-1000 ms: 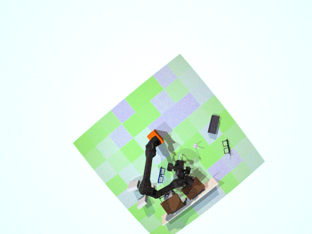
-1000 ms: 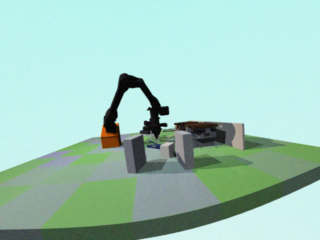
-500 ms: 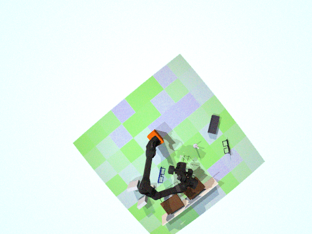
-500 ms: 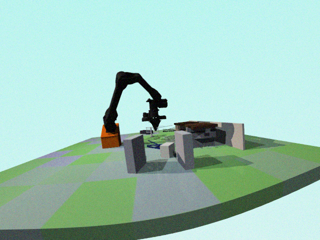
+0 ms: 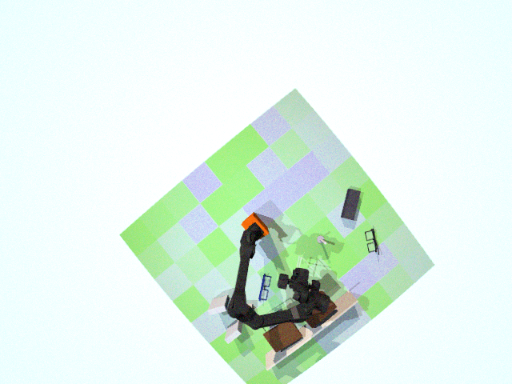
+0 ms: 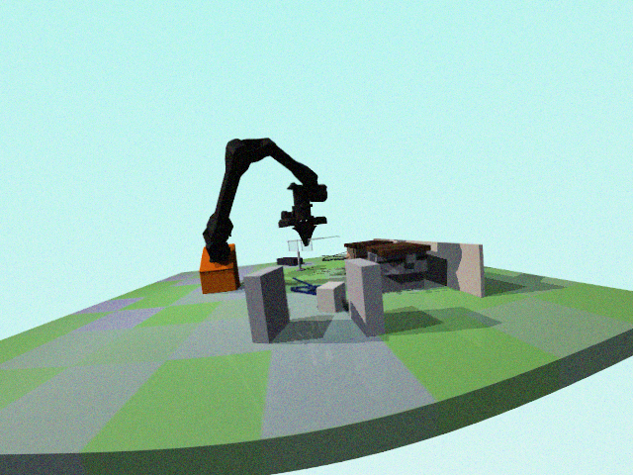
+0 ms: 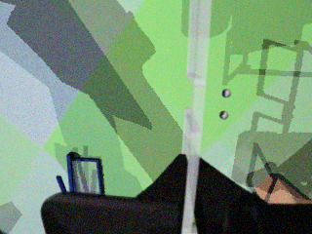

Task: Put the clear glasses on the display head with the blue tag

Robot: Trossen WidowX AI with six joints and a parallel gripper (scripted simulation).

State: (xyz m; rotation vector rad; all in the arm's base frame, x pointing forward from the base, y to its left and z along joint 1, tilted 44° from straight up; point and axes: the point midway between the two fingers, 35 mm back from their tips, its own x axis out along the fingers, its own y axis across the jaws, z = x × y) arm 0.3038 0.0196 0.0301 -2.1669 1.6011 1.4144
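Right now my gripper tip is 22 cm to the right of the pin stand, 9 cm above it and 2 cm past it. Round my gripper tip: pale wall 31 cm ahead, 14 cm to the right, 6 cm below; then dark box 47 cm to the left, 10 cm below, 6 cm behind; then brown display head 19 cm ahead, 6 cm below, 3 cm to the right.
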